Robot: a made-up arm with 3 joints. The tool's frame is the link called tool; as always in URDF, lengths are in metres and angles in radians. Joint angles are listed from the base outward.
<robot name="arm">
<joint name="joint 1" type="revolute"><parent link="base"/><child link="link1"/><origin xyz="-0.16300 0.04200 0.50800" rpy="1.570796 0.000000 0.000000"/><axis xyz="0 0 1"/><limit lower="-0.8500" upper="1.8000"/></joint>
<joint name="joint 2" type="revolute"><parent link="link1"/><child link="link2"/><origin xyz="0.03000 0.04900 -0.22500" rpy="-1.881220 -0.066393 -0.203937"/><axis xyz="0 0 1"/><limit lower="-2.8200" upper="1.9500"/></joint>
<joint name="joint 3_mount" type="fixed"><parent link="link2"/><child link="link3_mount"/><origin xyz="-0.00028 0.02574 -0.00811" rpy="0.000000 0.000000 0.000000"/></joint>
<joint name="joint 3" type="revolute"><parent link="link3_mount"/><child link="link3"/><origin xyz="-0.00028 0.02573 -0.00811" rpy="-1.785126 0.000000 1.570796"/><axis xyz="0 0 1"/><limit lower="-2.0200" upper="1.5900"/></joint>
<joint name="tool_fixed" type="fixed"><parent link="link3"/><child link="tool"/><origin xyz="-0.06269 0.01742 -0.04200" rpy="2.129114 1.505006 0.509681"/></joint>
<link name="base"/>
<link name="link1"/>
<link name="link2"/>
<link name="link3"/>
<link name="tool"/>
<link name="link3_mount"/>
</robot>
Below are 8 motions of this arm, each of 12 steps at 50 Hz.
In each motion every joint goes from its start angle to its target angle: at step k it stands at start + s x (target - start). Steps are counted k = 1, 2, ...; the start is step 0. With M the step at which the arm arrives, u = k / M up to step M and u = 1 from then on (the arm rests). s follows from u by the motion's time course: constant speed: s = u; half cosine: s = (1 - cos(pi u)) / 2; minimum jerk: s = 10 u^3 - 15 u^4 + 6 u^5.
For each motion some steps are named. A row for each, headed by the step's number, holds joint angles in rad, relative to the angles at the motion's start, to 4 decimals.
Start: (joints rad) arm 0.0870 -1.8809 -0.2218
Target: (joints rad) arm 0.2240 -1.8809 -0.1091
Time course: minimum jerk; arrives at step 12
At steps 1, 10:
1: 0.0007 0.0000 0.0006
10: 0.1321 0.0000 0.1087

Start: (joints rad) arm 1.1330 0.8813 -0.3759
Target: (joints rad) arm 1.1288 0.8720 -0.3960
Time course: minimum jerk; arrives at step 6
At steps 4, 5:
4: -0.0033 -0.0073 -0.0159
5: -0.0041 -0.0090 -0.0194

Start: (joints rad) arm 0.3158 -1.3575 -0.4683
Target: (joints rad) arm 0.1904 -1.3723 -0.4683
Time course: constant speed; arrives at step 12
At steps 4, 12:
4: -0.0418 -0.0049 0.0000
12: -0.1254 -0.0148 0.0000

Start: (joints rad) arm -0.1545 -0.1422 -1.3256
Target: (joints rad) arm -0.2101 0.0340 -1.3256
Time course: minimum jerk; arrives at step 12
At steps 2, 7, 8, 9, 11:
2: -0.0020 0.0063 0.0000
7: -0.0363 0.1151 0.0000
8: -0.0439 0.1392 0.0000
9: -0.0498 0.1580 0.0000
11: -0.0553 0.1753 0.0000

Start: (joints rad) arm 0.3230 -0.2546 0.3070
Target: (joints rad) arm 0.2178 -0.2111 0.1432
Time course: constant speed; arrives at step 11
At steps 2, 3, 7, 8, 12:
2: -0.0191 0.0079 -0.0298
3: -0.0287 0.0119 -0.0447
7: -0.0669 0.0277 -0.1042
8: -0.0765 0.0316 -0.1191
12: -0.1052 0.0435 -0.1638

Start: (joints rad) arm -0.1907 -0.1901 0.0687
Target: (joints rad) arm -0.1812 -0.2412 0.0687
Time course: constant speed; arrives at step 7
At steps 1, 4, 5, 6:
1: 0.0014 -0.0073 0.0000
4: 0.0054 -0.0292 0.0000
5: 0.0068 -0.0365 0.0000
6: 0.0081 -0.0438 0.0000

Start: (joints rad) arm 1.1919 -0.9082 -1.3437
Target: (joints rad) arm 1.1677 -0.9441 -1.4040
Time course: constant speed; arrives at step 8
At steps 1, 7, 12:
1: -0.0030 -0.0045 -0.0075
7: -0.0212 -0.0314 -0.0528
12: -0.0242 -0.0359 -0.0603

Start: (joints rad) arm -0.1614 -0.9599 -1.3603
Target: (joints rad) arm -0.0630 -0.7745 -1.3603
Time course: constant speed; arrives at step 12
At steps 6, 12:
6: 0.0492 0.0927 0.0000
12: 0.0984 0.1854 0.0000

